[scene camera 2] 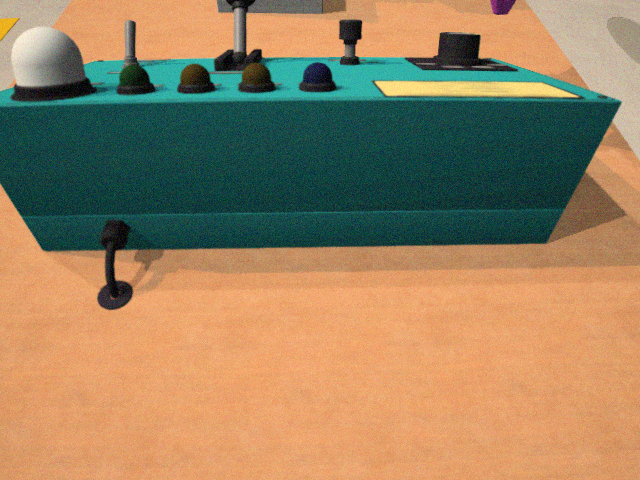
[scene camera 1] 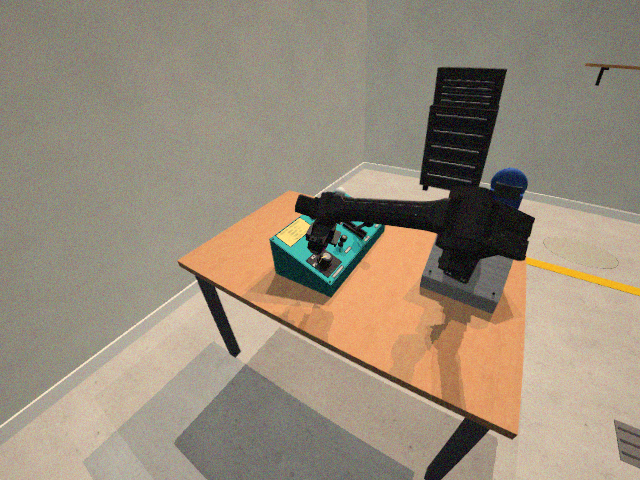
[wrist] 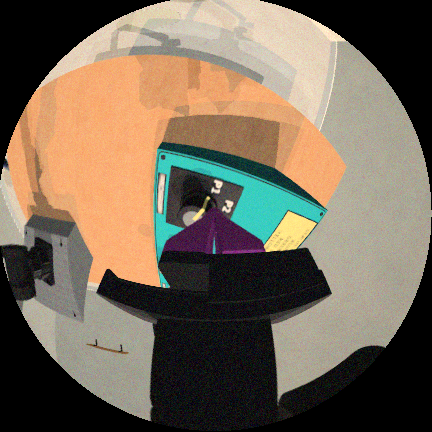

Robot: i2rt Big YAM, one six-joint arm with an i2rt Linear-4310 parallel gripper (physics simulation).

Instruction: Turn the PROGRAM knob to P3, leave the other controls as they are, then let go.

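Places are measured from the arm's base along level axes (x ahead, y left, z up), in centimetres.
Pixels of known places: gripper, fingertip midpoint: (scene camera 2: 500, 14) (scene camera 1: 318, 254) (wrist: 213, 212); arm's base, origin of the base link: (scene camera 1: 462, 263) (wrist: 44, 260).
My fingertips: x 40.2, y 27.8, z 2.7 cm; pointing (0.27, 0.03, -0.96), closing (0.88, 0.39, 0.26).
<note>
Ahead of a thing's pixels: the offset from my fingertips to its middle. "pt": to the spot under its first point. Level surfaces: height alone.
The PROGRAM knob {dx +0.0, dy -3.5, dz -4.1 cm} (scene camera 1: 325, 259) (scene camera 2: 459, 49) (wrist: 190, 216) is a black knob with a grey cap on a dark plate at one end of the teal control box {dx +9.0, dy -20.4, dz -6.3 cm} (scene camera 1: 299, 271) (scene camera 2: 289, 155) (wrist: 300, 200). In the wrist view its yellow pointer line slants toward the P1 mark {pt dx +1.6, dy +0.6, dz -4.9 cm} (wrist: 216, 187). The P2 mark {pt dx +3.9, dy -1.4, dz -4.0 cm} (wrist: 227, 206) is beside P1; the P3 mark does not show. My gripper (scene camera 2: 501, 10) (wrist: 213, 212) is shut and empty. Its purple fingertips are above the box in the wrist view, overlapping the knob's plate, and hang higher than the knob in scene camera 2.
The box also bears a lever {dx +1.1, dy -27.6, dz -3.1 cm} (scene camera 2: 239, 33), a metal toggle {dx +3.8, dy -39.3, dz -3.7 cm} (scene camera 2: 130, 43), a black-capped control {dx +1.7, dy -15.4, dz -4.3 cm} (scene camera 2: 349, 38), a white dome {pt dx +21.6, dy -36.9, dz +4.0 cm} (scene camera 2: 46, 62), several coloured domes and a yellow note {pt dx +16.3, dy -4.2, dz +0.8 cm} (scene camera 1: 293, 231) (scene camera 2: 475, 88) (wrist: 290, 231). The arm's grey base (scene camera 1: 460, 289) (wrist: 65, 270) stands on the wooden table {dz -14.6 cm} (scene camera 1: 372, 330).
</note>
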